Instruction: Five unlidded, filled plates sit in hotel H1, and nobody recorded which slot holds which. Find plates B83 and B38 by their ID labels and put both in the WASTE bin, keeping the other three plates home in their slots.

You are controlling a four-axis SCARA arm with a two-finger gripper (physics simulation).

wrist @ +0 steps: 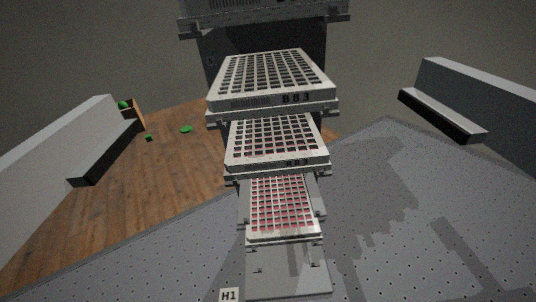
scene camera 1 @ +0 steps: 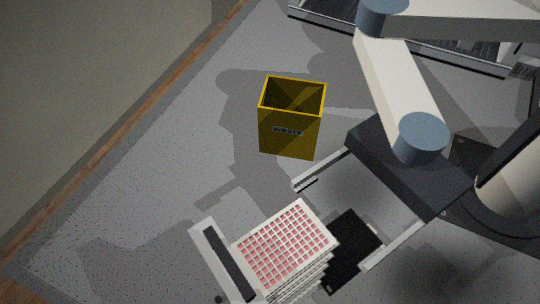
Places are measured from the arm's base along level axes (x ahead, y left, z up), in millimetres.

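Pixels of known places: gripper, fingertip midpoint: (wrist: 267, 93) (scene camera 1: 325, 224); arm's base, origin of the base link: (scene camera 1: 500, 195).
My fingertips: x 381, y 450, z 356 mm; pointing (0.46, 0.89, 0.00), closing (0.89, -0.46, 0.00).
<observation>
For each thing: its top centre in the pictures, then the offset to it from my fingertips. "*": a spot on its surface instead.
- plate with a label reading B83, middle of its top: (wrist: 265, 67) dx +39, dy +71, dz -8 mm
- cut-off upper plate, surface spot: (wrist: 265, 6) * dx +12, dy +15, dz +37 mm
- lower plate, middle of its top: (wrist: 278, 192) dx +39, dy +71, dz -168 mm
- bottom shelf, surface spot: (wrist: 280, 277) * dx +13, dy +42, dz -335 mm
- yellow WASTE bin, middle of its top: (scene camera 1: 292, 94) dx +207, dy -351, dz -143 mm
- black pad, surface spot: (scene camera 1: 352, 250) * dx -70, dy -93, dz -283 mm
Hotel H1 (scene camera 1: 207, 227) (wrist: 260, 37) holds a stack of white plates with pink wells. In the wrist view, a plate with a label reading B83 (wrist: 272, 75) sits below a cut-off upper plate (wrist: 265, 6) whose ID is not readable. The plate below it (wrist: 275, 140) has a blurred ID ending in 83. A lower plate (wrist: 280, 205) shows no readable ID. The bottom shelf (wrist: 280, 277) holds no plate. My gripper (scene camera 1: 330, 225) (wrist: 267, 93) is open and empty, its fingers spread wide in front of the stack. The yellow WASTE bin (scene camera 1: 280, 145) stands apart; its floor is hidden.
A black pad (scene camera 1: 352, 250) lies beside the stack. A dark tray-like deck (scene camera 1: 330, 12) stands at the back, behind my arm (scene camera 1: 405, 85). The wood-edged table border (scene camera 1: 125, 120) runs along the left. Green items (wrist: 186, 129) lie on the wooden floor (wrist: 165, 165).
</observation>
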